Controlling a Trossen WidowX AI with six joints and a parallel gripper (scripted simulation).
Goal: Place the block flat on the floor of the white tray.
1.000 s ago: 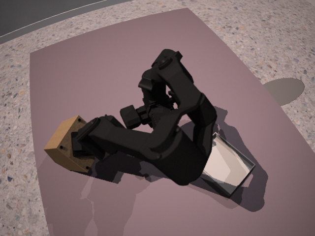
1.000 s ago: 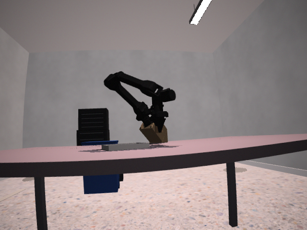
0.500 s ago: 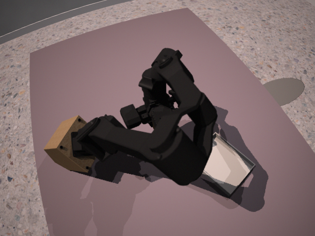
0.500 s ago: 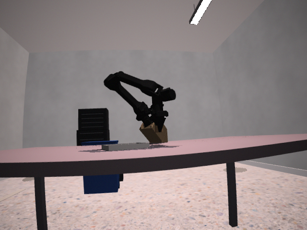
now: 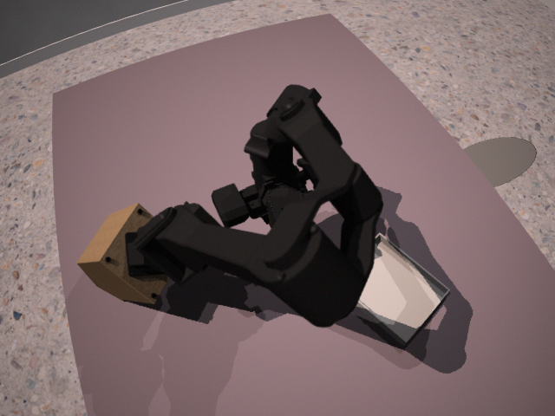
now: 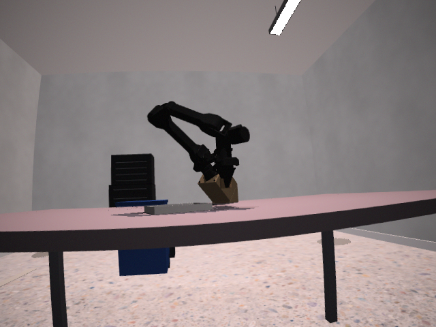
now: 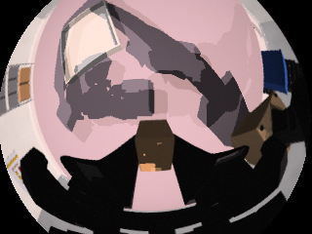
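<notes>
Right now my hand is 12 cm short of the white tray, 19 cm to the left of it and 9 cm above it. Round my hand: brown block 2 cm below.
</notes>
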